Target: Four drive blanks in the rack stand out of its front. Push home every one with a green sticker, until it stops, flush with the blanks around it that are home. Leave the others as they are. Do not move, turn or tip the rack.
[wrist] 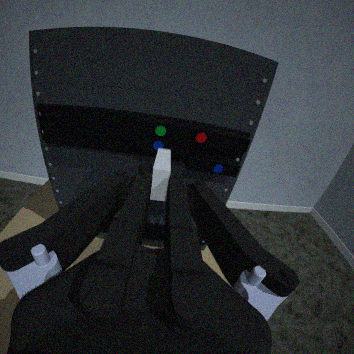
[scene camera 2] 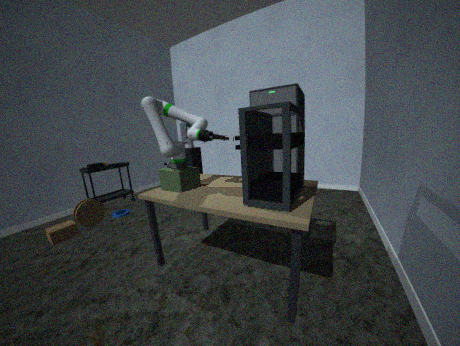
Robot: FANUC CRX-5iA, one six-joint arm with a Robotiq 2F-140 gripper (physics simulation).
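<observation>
The dark rack (scene camera 2: 286, 165) (wrist: 145, 60) stands upright on the table. In the wrist view, its black band carries a green sticker (wrist: 160, 131), a blue sticker (wrist: 158, 145) just below it, a red sticker (wrist: 201, 137) to the right and another blue sticker (wrist: 218, 168) lower right. Dark blank ends (scene camera 2: 237, 138) (scene camera 2: 238, 147) stand out of the rack's front in the scene view. How far each stickered blank stands out is hard to tell. My gripper (scene camera 2: 231, 138) (wrist: 162, 159) is shut and empty, its pale tips close in front of the upper blank ends and below the green sticker in the wrist view.
A grey box (scene camera 2: 272, 96) with a green mark sits on top of the rack. The arm stands on a green block (scene camera 2: 179, 179) on the wooden table (scene camera 2: 225, 202). A dark side table (scene camera 2: 105, 168), a blue ring (scene camera 2: 120, 214) and a brown box (scene camera 2: 62, 232) are at the left.
</observation>
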